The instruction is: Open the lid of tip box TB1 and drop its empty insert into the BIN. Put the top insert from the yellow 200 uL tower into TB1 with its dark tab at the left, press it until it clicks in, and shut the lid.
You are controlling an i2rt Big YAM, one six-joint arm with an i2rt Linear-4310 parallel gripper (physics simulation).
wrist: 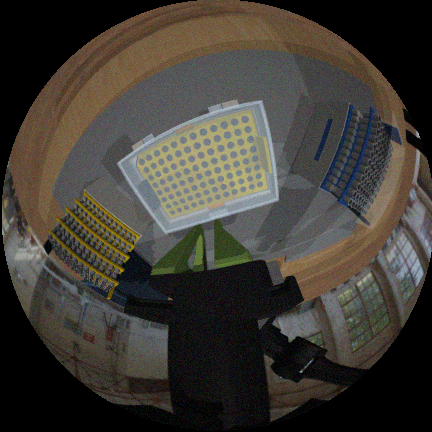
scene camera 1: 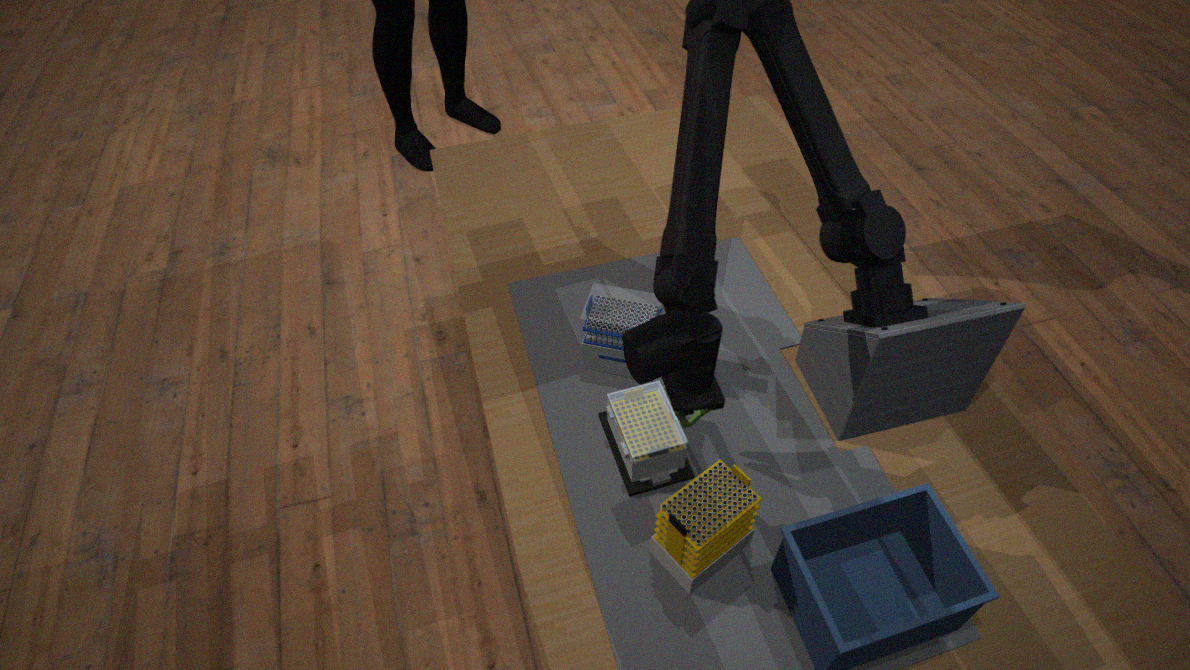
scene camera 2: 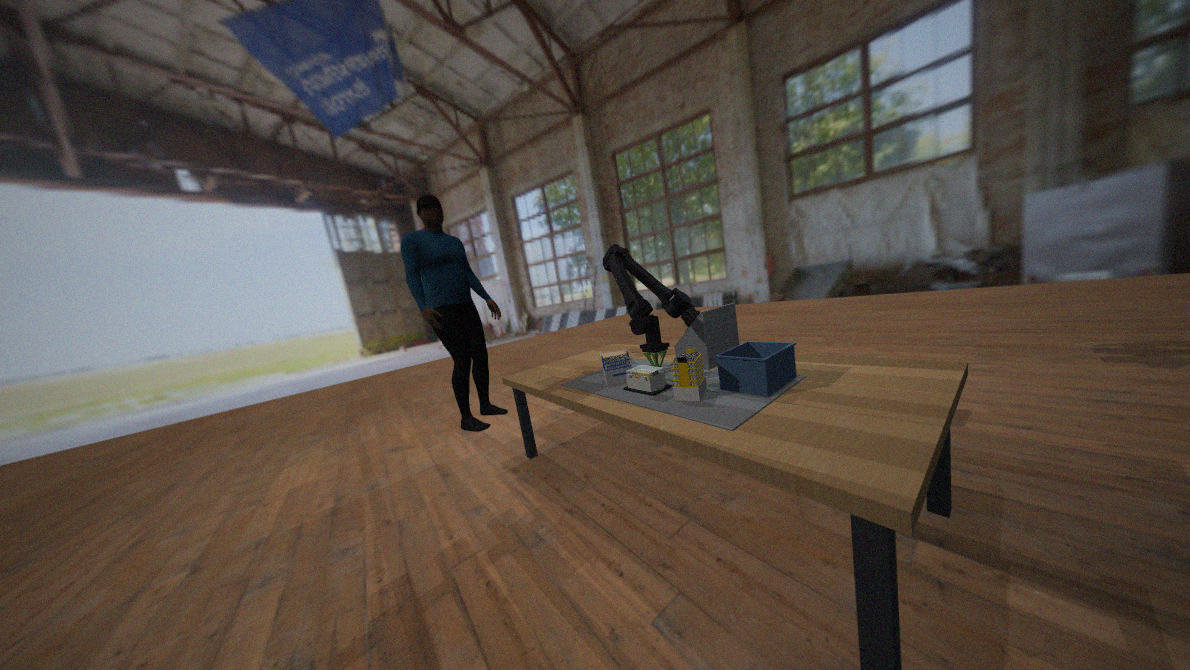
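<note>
Tip box TB1 stands on a dark holder on the grey mat. Its clear lid is down, and the yellow insert with empty holes shows through it. My gripper is nearly closed, with a narrow gap and nothing between its green fingertips. It is beside the lid's edge on the robot-base side; contact cannot be told. The yellow 200 uL tower stands beside TB1, with a dark tab on its top insert. The blue BIN stands beyond the tower.
A blue tip tower stands on TB1's other side, partly behind my arm in scene camera 1. The grey angular base block stands behind the mat. A person stands past the table's end.
</note>
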